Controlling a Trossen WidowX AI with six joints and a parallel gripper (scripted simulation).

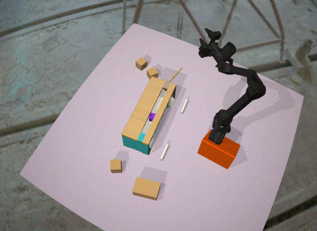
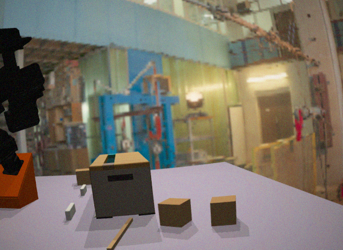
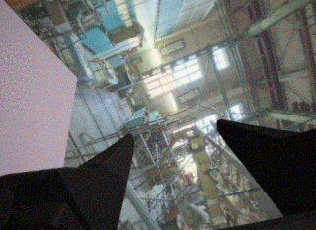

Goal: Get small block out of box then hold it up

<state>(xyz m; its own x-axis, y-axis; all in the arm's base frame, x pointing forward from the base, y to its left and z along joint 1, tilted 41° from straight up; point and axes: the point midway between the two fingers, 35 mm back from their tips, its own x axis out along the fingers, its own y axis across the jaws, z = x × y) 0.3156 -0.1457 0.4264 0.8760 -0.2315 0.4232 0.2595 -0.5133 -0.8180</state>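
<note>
Right now my gripper tip is 3 cm past the purple block, 48 cm to the right of it and 23 cm above it. From my gripper tip the other things lie so: thin tan stick (7 cm ahead, 15 cm to the left, 32 cm below); then long box (4 cm behind, 45 cm to the left, 26 cm below); then tan cube (4 cm behind, 79 cm to the left, 29 cm below).
</note>
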